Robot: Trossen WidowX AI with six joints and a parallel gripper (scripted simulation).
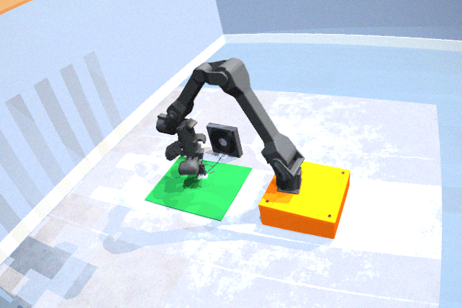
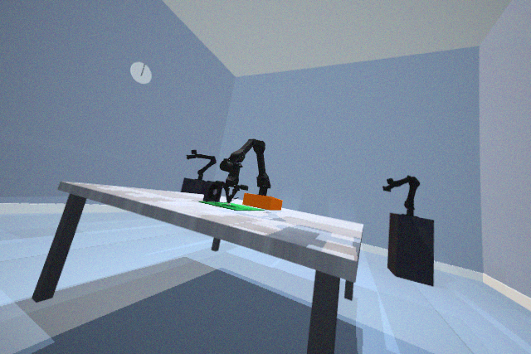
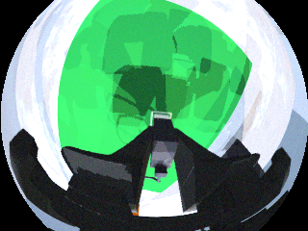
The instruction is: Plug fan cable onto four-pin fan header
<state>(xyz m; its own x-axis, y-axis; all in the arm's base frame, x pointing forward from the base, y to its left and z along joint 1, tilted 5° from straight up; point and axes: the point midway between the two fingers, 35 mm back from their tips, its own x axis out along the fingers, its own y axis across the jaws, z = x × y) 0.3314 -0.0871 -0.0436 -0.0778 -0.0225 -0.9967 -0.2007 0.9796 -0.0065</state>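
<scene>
My gripper tip is now 1 cm below the black plug and 1 cm past it. Also, from my gripper tip: green board: 4 cm to the left, 4 cm below; dark square fan: 13 cm to the right, 5 cm behind, 3 cm above.
</scene>
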